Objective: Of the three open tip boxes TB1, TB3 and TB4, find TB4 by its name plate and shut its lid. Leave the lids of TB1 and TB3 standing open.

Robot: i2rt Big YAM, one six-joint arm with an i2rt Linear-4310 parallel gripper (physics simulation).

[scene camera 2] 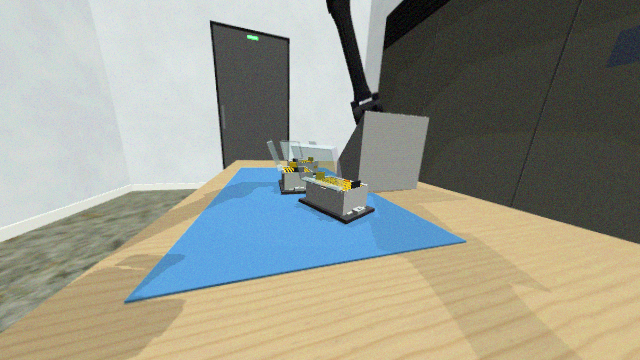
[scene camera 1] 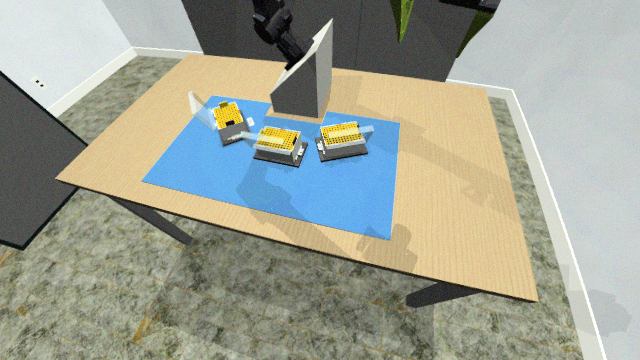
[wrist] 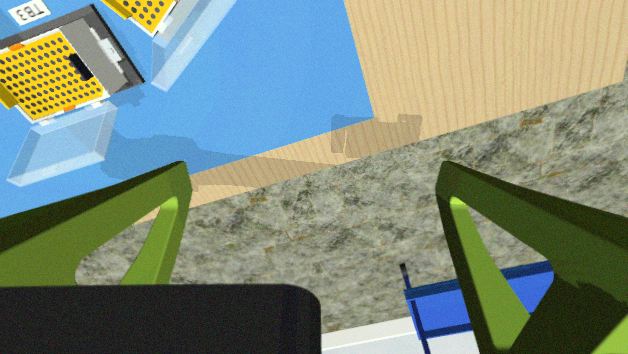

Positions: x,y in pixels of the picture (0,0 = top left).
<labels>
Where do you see a blue mat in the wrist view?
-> At 259,82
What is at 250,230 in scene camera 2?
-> A blue mat.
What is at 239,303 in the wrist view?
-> My gripper.
</labels>
